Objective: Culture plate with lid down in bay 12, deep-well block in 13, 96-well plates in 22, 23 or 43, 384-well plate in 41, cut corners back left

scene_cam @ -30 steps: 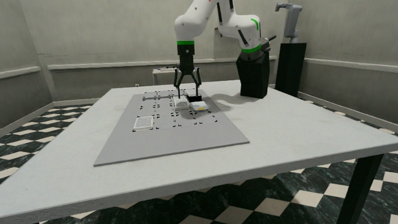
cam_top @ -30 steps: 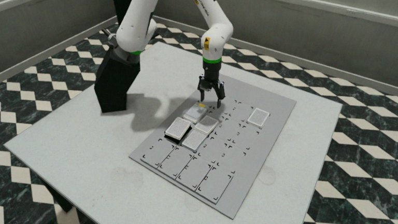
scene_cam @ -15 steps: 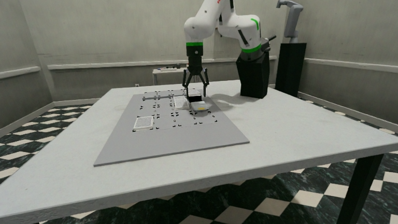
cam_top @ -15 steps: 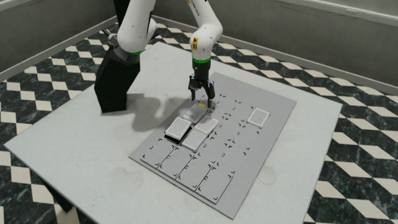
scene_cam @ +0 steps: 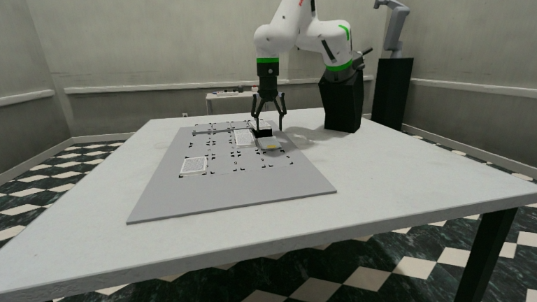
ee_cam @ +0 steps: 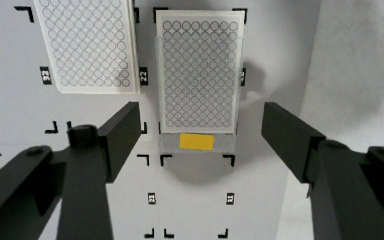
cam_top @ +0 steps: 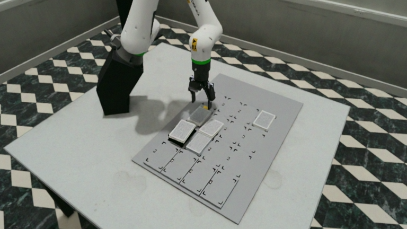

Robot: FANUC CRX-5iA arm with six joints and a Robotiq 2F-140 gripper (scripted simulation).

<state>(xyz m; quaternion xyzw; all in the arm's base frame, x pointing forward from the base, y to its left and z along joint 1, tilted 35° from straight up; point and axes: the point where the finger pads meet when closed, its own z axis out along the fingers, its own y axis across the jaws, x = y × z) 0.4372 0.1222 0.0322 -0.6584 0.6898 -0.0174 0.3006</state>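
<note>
Right now my hand is 8 cm above the lid. Round my hand: 384-well plate (31 cm ahead, 16 cm to the left, 9 cm below); black deep-well block (1 cm ahead, 19 cm to the right, 8 cm below).
</note>
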